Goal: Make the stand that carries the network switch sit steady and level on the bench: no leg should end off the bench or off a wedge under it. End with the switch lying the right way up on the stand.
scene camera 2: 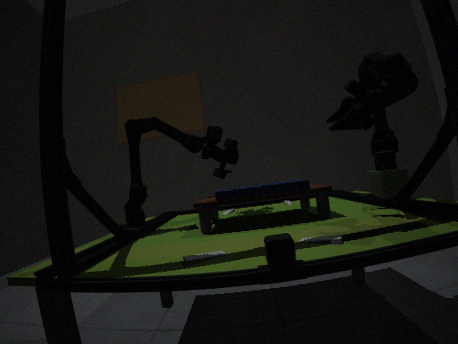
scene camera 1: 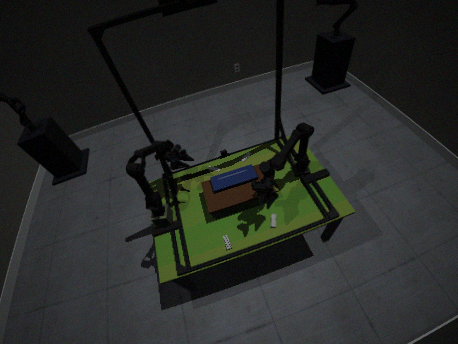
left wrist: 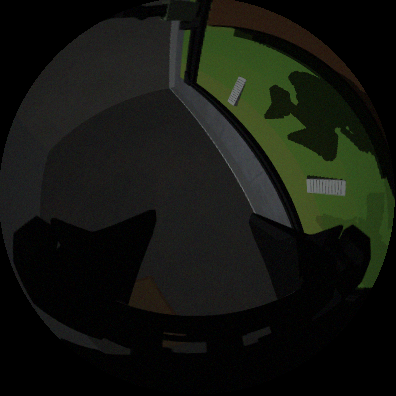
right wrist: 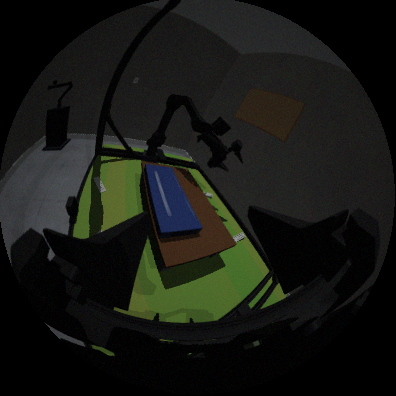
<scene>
my left gripper: open, holds nothing
my right gripper: open, holds nothing
a blue network switch: on a brown stand
</scene>
